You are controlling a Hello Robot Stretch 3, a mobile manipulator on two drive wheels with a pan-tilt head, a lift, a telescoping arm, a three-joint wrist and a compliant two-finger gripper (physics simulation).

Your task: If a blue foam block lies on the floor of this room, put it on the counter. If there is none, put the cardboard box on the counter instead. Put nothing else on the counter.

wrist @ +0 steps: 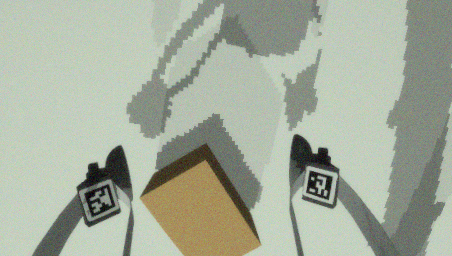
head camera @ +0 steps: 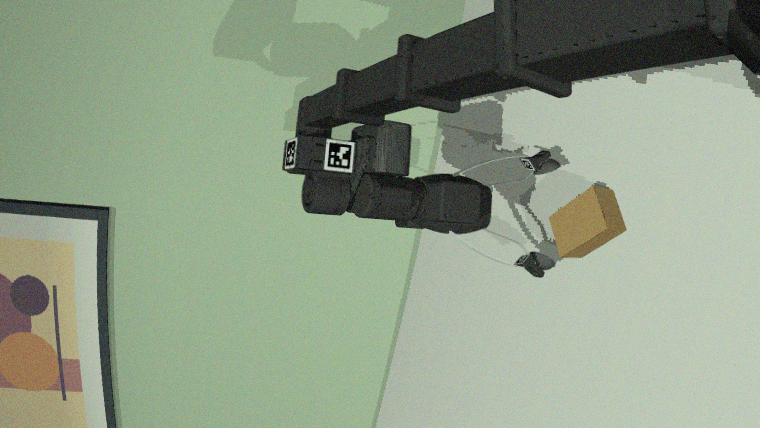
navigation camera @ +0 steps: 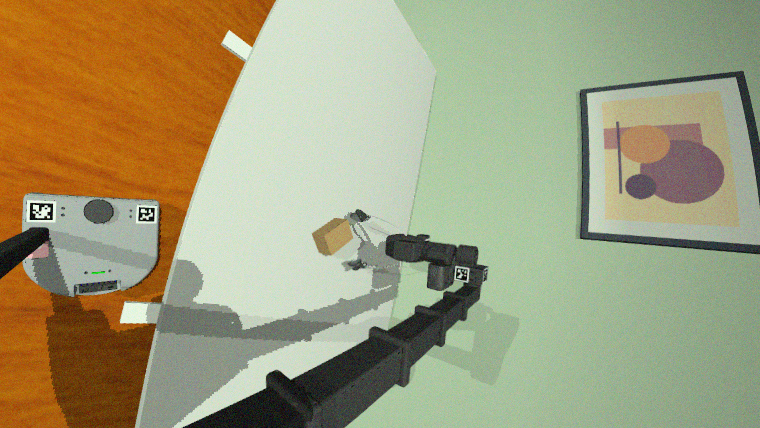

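A tan cardboard box (head camera: 587, 223) (navigation camera: 332, 236) (wrist: 200, 210) sits on a white table top (head camera: 638, 345) (navigation camera: 319, 106) (wrist: 55, 65), turned at an angle. My gripper (head camera: 542, 212) (navigation camera: 356, 239) (wrist: 210, 159) is open over the table top, with its fingers spread wider than the box. In the wrist view the box shows low between the two fingers, and its near end is cut off by the lower edge. No finger is seen pressing on the box. Whether this white top is the counter is not clear. A blue foam block does not show in these views.
A green wall (head camera: 239, 292) (navigation camera: 505, 132) runs along the table's far edge, with a framed picture (head camera: 104, 319) (navigation camera: 583, 159) on it. My arm (head camera: 457, 63) (navigation camera: 361, 366) reaches across the table. My base (navigation camera: 117, 239) stands on the wooden floor (navigation camera: 132, 79) beside it, near white table feet (navigation camera: 139, 312).
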